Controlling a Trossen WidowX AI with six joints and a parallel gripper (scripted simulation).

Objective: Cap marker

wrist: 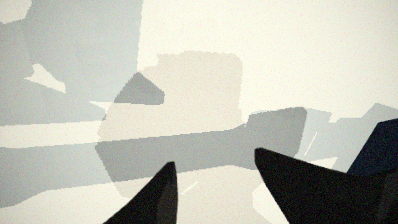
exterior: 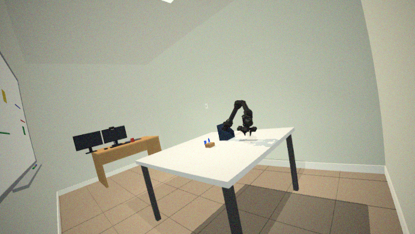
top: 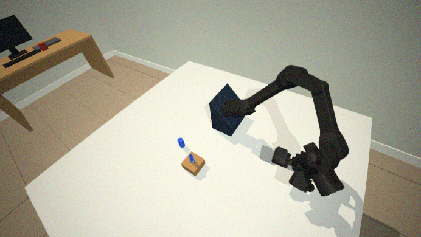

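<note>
My gripper tip is 10 cm short of the blue marker cap, 49 cm to the left of it and 3 cm above it. From my gripper tip the other things lie so: holder block (16 cm ahead, 38 cm to the right, 4 cm below).
</note>
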